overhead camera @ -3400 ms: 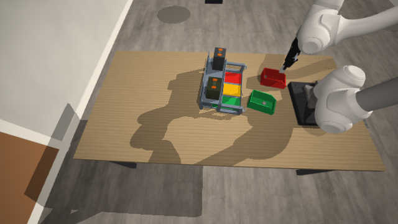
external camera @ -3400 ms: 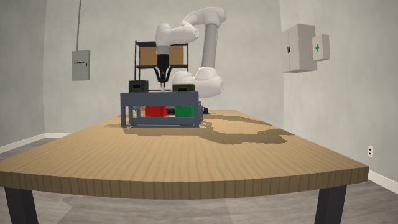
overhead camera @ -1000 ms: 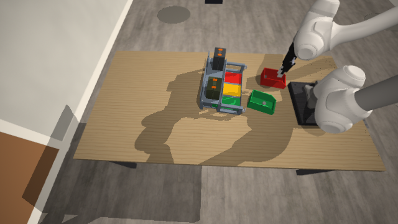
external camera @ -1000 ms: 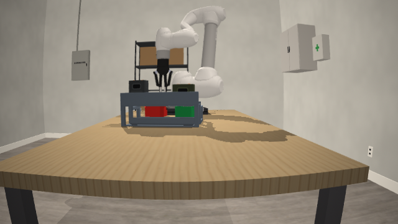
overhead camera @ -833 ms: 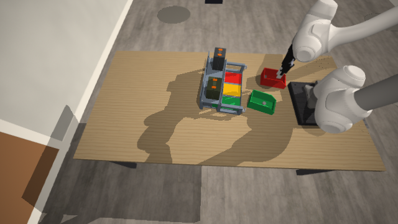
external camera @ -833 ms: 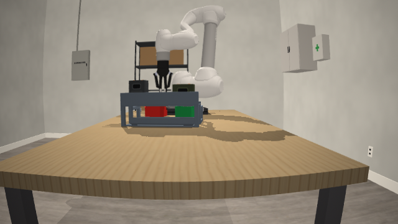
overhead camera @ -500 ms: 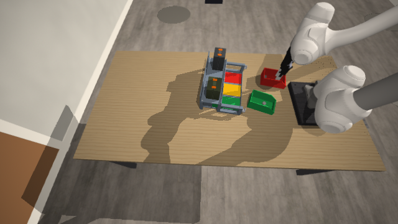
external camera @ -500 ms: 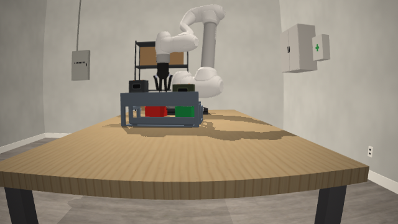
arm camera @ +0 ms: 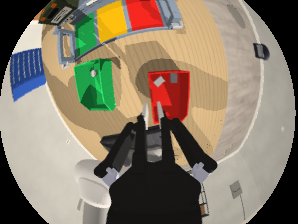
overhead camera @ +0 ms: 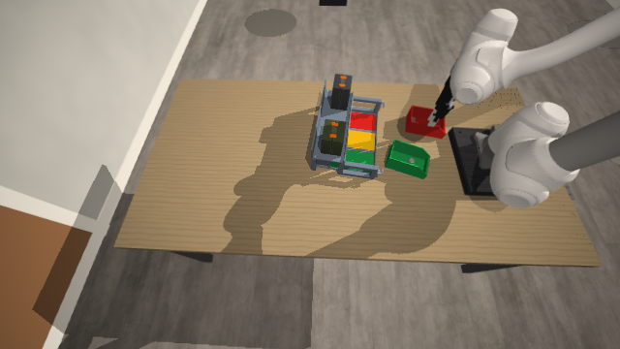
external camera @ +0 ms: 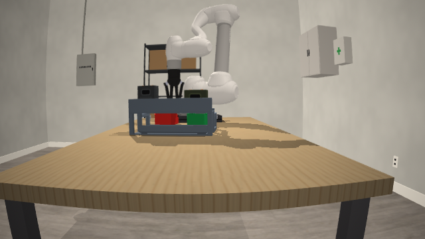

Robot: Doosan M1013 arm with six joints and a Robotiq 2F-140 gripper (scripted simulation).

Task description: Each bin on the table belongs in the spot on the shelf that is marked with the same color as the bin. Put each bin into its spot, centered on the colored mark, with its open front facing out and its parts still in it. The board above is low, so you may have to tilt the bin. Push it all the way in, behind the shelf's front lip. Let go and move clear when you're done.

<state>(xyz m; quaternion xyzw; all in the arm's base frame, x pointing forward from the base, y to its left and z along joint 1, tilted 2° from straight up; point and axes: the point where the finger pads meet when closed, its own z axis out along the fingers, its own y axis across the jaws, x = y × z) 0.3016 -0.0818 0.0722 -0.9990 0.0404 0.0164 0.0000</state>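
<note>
Right now the red bin is 8 cm below my hand, 5 cm to the right of it and 1 cm behind it. Also, from my hand: green bin 17 cm to the left, 8 cm below, 8 cm ahead.
</note>
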